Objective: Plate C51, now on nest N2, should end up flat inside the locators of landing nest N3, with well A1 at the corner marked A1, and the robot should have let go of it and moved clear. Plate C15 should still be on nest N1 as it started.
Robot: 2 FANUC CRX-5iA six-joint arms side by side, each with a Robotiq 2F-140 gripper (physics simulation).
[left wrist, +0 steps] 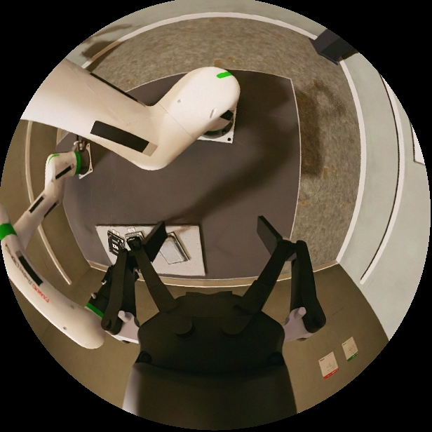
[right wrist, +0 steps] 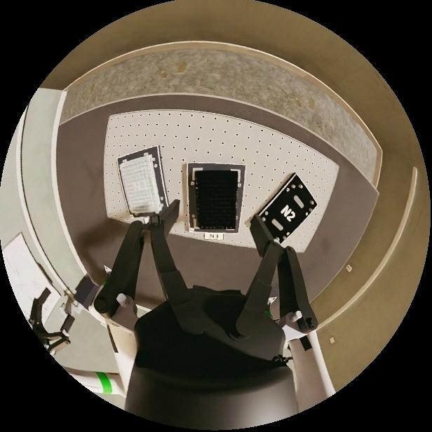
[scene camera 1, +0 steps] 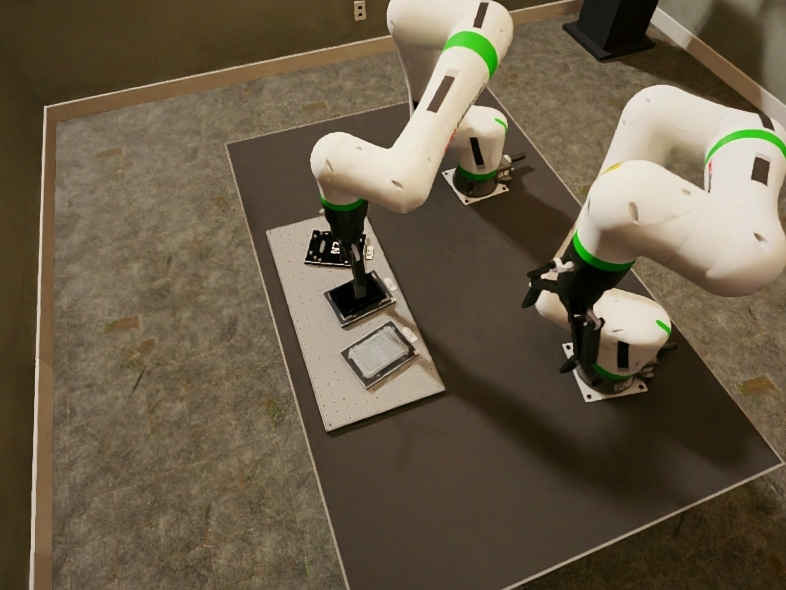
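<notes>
The black plate C51 (scene camera 1: 347,303) (right wrist: 216,200) lies on nest N3 (right wrist: 242,187) and looks flat inside its corner locators; its well A1 cannot be made out. My right gripper (scene camera 1: 360,294) (right wrist: 215,214) is open and empty above the plate, its fingers apart and clear of it. The pale clear plate C15 (scene camera 1: 380,350) (left wrist: 175,248) (right wrist: 139,185) sits on nest N1 (right wrist: 159,175). Nest N2 (scene camera 1: 320,248) (right wrist: 287,214) carries no plate, and its label shows. My left gripper (scene camera 1: 547,336) (left wrist: 210,226) is open and empty, high up and away from the nests.
The pale perforated board (scene camera 1: 307,355) (left wrist: 196,255) (right wrist: 215,137) bears all three nests. It lies on the dark mat (scene camera 1: 457,482) (right wrist: 80,165). The right arm reaches over the board. The left arm stands at the right in the scene view, near its own base.
</notes>
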